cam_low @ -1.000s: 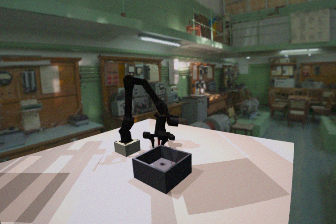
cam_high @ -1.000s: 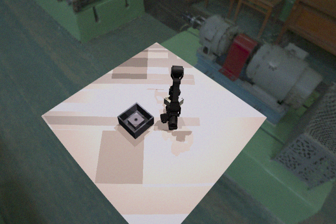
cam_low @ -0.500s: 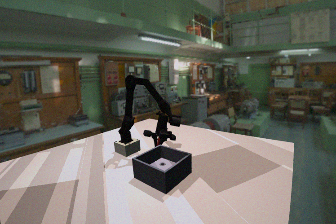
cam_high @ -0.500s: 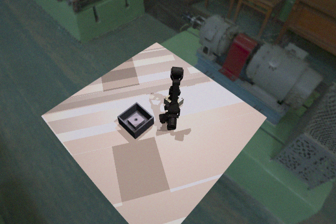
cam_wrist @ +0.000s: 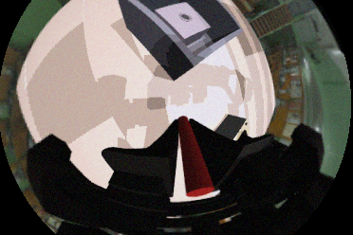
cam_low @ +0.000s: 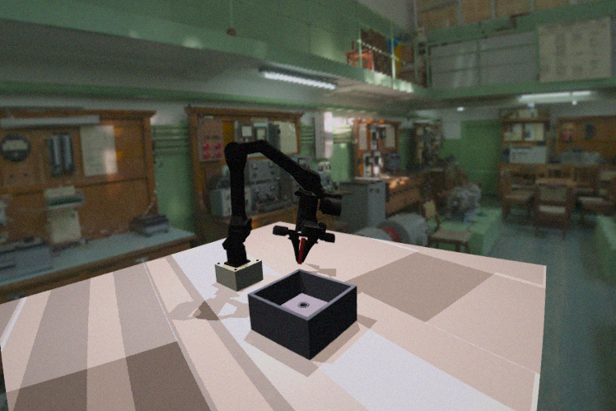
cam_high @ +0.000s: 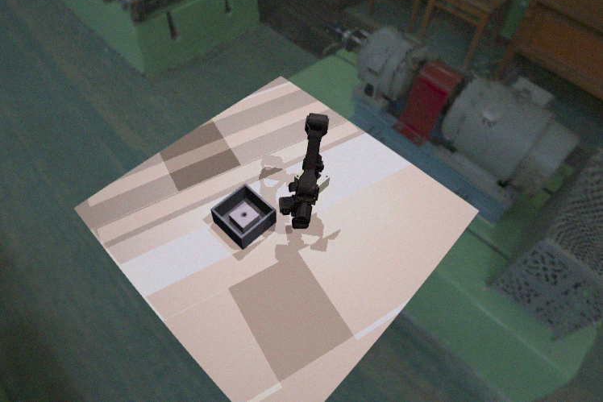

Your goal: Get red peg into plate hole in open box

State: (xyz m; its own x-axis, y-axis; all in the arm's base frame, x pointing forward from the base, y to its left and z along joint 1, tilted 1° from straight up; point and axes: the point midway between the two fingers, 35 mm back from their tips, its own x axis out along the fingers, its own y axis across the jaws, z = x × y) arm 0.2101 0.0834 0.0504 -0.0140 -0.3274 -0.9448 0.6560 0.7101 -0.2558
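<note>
My gripper tip is now 15 cm to the left of the grey plate, 13 cm short of it and 4 cm above it. From my gripper tip the other things lie so: dark box (15 cm to the right, 13 cm ahead, 6 cm below); then red peg (3 cm above, 1 cm to the left).
</note>
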